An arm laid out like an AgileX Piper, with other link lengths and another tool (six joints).
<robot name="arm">
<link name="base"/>
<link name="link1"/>
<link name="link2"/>
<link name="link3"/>
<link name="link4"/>
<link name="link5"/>
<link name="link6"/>
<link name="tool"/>
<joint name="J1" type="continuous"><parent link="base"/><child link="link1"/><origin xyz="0 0 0.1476" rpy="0 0 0"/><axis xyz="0 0 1"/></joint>
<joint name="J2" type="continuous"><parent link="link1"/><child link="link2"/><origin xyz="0 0 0" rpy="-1.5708 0 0"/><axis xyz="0 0 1"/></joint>
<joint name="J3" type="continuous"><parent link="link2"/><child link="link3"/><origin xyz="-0.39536 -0.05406 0" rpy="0 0 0"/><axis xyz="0 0 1"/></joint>
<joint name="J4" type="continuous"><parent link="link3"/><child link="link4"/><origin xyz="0.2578 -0.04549 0" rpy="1.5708 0 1.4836"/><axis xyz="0 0 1"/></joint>
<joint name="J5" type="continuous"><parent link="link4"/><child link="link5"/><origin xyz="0 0 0" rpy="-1.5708 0 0"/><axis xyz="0 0 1"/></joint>
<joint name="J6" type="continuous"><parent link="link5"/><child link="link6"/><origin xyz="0 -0.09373 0" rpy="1.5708 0 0"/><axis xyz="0 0 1"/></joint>
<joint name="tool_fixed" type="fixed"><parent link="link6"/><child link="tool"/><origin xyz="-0.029 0.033 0.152" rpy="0 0.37 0.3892"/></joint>
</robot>
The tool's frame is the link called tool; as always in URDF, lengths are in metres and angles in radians. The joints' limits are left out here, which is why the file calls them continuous.
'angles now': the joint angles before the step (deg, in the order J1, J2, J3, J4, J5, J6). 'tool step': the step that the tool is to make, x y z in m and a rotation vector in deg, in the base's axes. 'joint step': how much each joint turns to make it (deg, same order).
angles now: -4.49, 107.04, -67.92, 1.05, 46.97, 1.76
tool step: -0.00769, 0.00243, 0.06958, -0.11, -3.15, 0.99
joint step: 0.00, -6.38, -5.33, 0.26, 8.57, -0.98
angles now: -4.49, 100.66, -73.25, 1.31, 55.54, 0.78
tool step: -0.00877, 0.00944, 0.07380, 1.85, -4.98, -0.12
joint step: 0.00, -5.91, -6.08, 2.31, 7.19, -0.25
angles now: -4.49, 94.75, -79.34, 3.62, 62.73, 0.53
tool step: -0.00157, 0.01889, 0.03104, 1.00, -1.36, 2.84
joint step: 1.58, -0.96, -4.83, 1.40, 4.59, -1.16
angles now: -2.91, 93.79, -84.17, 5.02, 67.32, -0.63
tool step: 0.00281, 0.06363, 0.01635, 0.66, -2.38, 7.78
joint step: 7.78, 0.35, -2.92, 0.63, 0.19, -0.02
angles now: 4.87, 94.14, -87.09, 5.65, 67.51, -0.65
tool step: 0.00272, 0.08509, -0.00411, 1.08, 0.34, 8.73
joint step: 9.95, 3.91, -4.26, 0.66, 0.38, 1.33
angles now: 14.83, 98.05, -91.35, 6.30, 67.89, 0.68
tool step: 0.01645, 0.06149, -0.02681, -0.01, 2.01, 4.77
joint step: 6.12, 7.03, -5.39, 0.12, 0.13, 1.44
